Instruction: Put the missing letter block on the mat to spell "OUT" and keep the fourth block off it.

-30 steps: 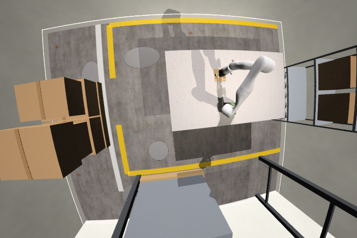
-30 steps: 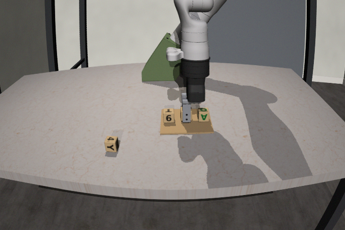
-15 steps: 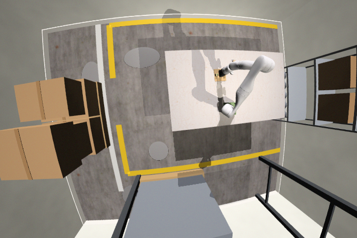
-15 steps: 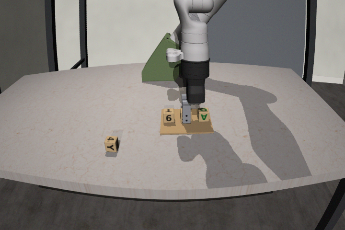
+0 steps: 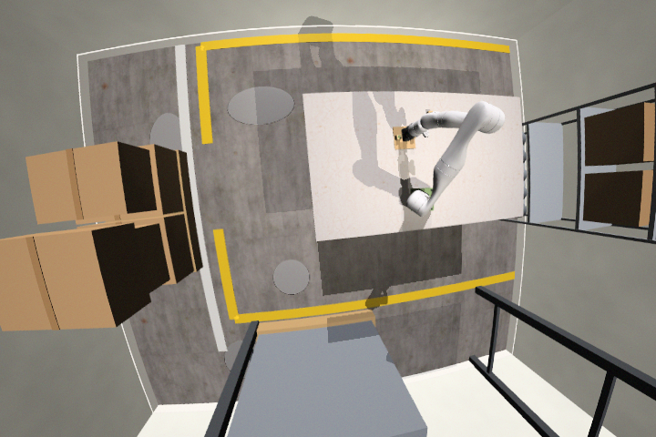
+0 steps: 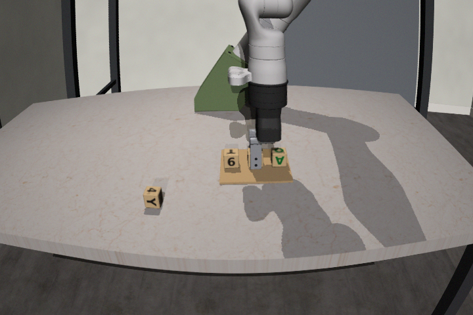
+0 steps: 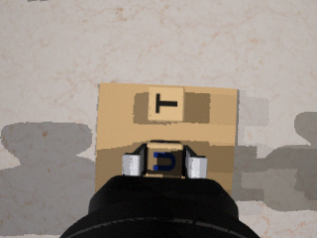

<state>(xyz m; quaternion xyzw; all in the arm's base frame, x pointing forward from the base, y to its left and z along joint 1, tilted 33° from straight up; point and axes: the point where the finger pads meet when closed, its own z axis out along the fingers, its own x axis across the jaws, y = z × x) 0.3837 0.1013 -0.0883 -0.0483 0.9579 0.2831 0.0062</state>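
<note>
The tan mat lies 2 cm below my hand.
</note>
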